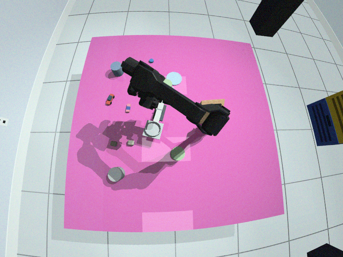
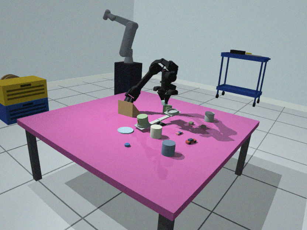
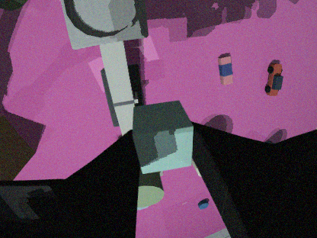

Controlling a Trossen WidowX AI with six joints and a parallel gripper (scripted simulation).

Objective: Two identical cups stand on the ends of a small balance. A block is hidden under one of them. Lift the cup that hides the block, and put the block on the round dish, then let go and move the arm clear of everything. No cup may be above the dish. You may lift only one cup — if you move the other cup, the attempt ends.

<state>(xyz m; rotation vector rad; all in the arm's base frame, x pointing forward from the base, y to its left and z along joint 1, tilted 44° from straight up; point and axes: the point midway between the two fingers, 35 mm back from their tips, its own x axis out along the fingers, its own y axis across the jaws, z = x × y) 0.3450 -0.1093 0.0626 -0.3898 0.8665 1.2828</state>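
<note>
My gripper tip is now 220 mm to the left of the pale blue round dish, 160 mm above it and 150 mm past it. From my gripper tip the other things lie so: pink-blue piece (160 mm below, 150 mm ahead, 40 mm to the right); then balance (130 mm below, 30 mm behind); then pale teal block (10 mm above).
</note>
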